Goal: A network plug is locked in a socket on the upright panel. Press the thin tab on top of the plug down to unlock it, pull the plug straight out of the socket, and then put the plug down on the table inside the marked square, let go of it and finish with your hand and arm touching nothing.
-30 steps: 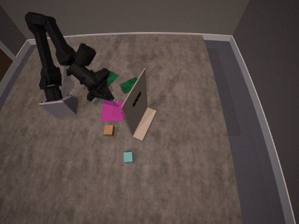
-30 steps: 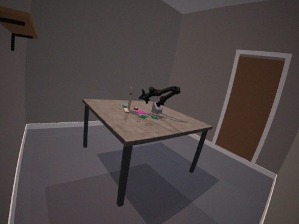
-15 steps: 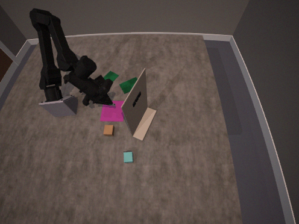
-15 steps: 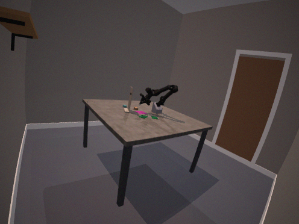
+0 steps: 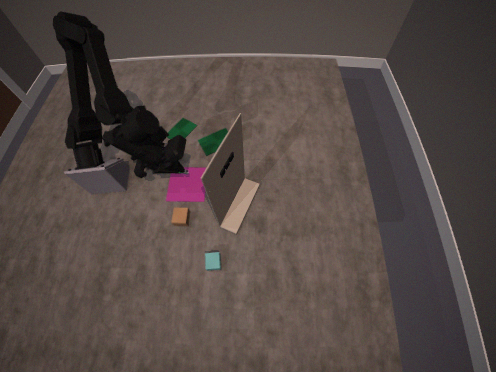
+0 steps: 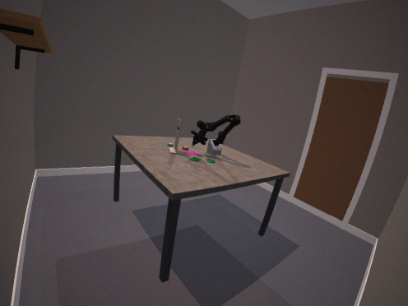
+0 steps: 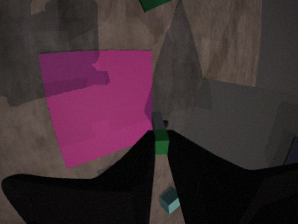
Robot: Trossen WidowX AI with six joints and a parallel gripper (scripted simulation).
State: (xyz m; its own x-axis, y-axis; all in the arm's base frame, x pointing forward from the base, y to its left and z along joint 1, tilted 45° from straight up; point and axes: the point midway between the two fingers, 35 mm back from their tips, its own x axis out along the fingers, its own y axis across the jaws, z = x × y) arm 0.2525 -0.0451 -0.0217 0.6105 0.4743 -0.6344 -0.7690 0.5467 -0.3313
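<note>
The magenta marked square is 80 mm below my gripper tip and 10 mm behind it. The rest, counted from my gripper tip: orange block 110 mm to the right, 70 mm below, 30 mm behind; network plug right at my gripper tip; upright panel 130 mm ahead, 90 mm to the right, 50 mm above.
</note>
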